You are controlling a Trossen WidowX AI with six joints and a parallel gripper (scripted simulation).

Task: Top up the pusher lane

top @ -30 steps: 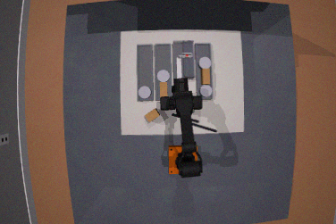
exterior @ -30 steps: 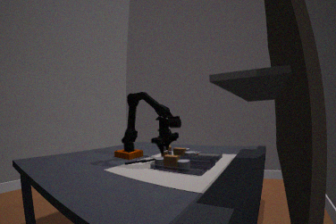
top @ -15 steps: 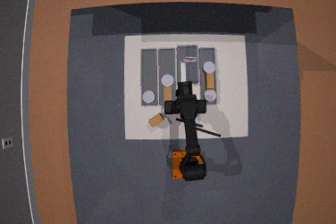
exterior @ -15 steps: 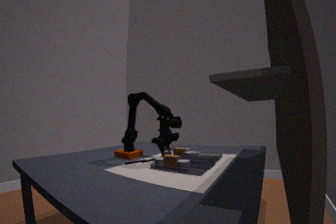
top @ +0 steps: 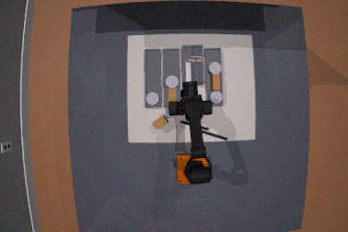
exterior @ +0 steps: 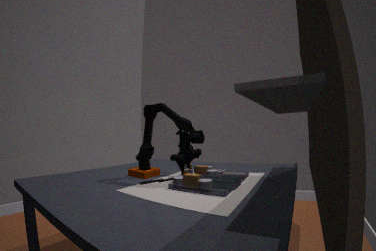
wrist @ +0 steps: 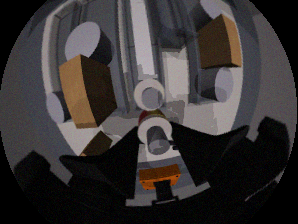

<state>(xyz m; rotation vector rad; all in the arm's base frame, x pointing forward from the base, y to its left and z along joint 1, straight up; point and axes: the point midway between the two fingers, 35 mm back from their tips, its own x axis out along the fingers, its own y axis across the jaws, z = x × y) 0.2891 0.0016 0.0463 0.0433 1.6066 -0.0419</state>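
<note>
Right now my gripper tip is 180 mm short of the sprung lane, 40 mm above it and 30 mm to the left of it. From my gripper tip the other things lie so: shelf 540 mm ahead, 310 mm above, 50 mm to the right; then white pusher part 150 mm ahead, 40 mm to the right; then small red mark 220 mm ahead, 50 mm to the right, 20 mm above.
</note>
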